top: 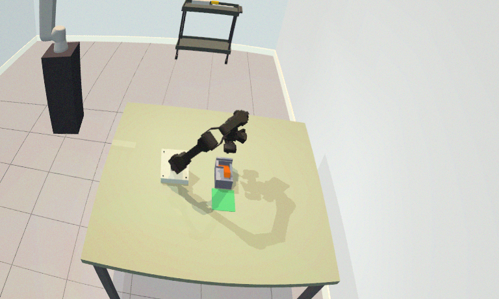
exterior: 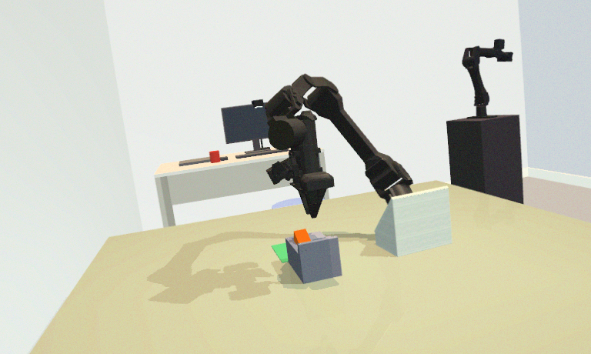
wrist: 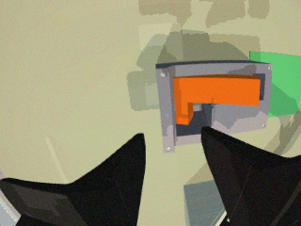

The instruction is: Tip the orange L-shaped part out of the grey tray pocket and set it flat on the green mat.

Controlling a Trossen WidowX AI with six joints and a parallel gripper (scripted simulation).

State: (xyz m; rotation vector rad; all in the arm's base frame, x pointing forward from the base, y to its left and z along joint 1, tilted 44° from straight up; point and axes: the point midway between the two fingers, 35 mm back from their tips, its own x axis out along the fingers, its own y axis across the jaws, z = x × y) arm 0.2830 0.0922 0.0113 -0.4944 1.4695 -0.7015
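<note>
Now: the orange L-shaped part 1 cm behind my gripper tip, 5 cm to the right of it and 10 cm below it. From my gripper tip the other things lie so: green mat: 3 cm behind, 22 cm to the right, 16 cm below.
</note>
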